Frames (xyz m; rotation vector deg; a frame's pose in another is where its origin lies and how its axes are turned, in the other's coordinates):
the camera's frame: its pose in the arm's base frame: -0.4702 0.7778 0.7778 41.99 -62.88 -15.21
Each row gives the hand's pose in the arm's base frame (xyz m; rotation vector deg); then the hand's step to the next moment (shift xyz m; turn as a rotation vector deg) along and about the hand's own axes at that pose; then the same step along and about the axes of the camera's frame.
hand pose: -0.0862 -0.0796 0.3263 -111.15 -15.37 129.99
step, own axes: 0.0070 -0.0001 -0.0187 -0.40 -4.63 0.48
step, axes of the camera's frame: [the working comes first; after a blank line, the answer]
step, axes of the arm's base frame: 0.0174 0.0024 -0.0095 -0.44 4.40 1.51

-0.0002 -0.0071 -0.0187 -1.49 4.31 -1.01
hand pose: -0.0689 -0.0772 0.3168 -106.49 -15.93 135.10
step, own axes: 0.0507 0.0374 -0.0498 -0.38 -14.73 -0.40
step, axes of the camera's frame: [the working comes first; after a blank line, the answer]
step, axes of the arm's base frame: 0.0370 -0.0224 -0.0676 0.26 14.31 3.53

-0.0193 -0.0666 -0.0405 -5.06 12.85 -5.14
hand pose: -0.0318 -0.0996 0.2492 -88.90 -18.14 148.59
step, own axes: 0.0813 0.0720 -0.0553 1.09 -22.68 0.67
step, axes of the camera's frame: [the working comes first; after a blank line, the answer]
step, axes of the arm's base frame: 0.0114 -0.0474 -0.1117 -1.52 22.20 4.58

-0.0488 -0.1100 -0.0190 -9.35 19.65 -6.51
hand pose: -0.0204 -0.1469 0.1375 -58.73 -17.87 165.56
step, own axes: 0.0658 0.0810 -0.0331 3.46 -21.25 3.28
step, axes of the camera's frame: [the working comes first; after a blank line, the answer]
step, axes of the arm's base frame: -0.0294 -0.0655 -0.0827 -4.99 20.65 4.80

-0.0370 -0.0981 0.0315 -9.94 19.18 -2.78
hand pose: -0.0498 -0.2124 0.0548 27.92 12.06 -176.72
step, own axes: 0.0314 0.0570 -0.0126 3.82 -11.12 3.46
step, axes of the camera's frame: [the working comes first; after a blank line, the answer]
step, axes of the arm's base frame: -0.0242 -0.0545 -0.0290 -5.06 10.59 3.54

-0.0023 -0.0556 0.0360 -5.46 10.92 1.04
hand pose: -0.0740 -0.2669 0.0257 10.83 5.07 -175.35
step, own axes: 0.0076 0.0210 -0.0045 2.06 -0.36 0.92
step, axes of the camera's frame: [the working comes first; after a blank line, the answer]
step, axes of the arm's base frame: -0.0054 -0.0212 -0.0065 -2.18 0.16 0.67

0.0043 -0.0191 0.0116 -0.59 0.89 2.02
